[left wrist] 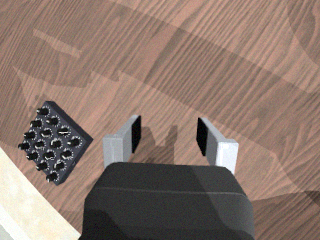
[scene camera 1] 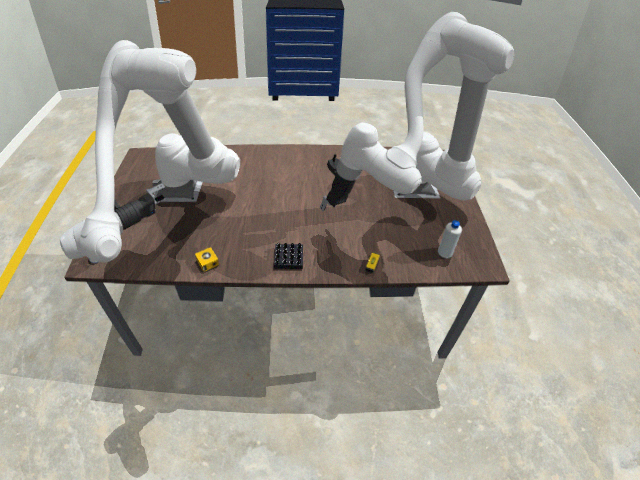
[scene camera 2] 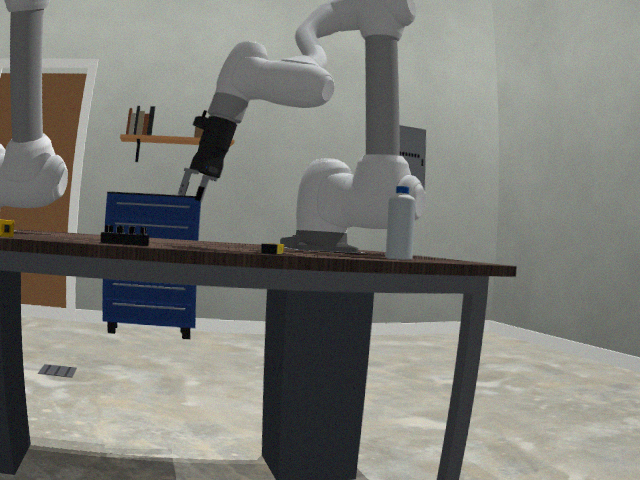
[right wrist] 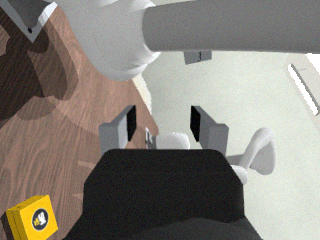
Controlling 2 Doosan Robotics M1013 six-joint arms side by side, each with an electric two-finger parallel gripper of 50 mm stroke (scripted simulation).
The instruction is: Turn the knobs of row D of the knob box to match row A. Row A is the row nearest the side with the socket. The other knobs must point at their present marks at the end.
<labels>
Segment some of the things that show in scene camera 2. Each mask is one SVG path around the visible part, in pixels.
My left gripper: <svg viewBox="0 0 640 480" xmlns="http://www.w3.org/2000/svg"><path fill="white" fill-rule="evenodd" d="M212 125L205 126L199 142L198 152L192 159L190 169L184 168L185 173L178 191L179 195L185 196L191 174L205 174L202 176L195 200L200 202L203 200L209 180L217 181L220 178L223 170L223 160L234 136L233 132Z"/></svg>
A white bottle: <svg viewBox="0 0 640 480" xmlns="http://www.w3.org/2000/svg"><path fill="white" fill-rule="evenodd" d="M397 186L397 194L390 196L388 201L385 257L388 259L412 260L416 201L412 196L408 195L409 187Z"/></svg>
</labels>
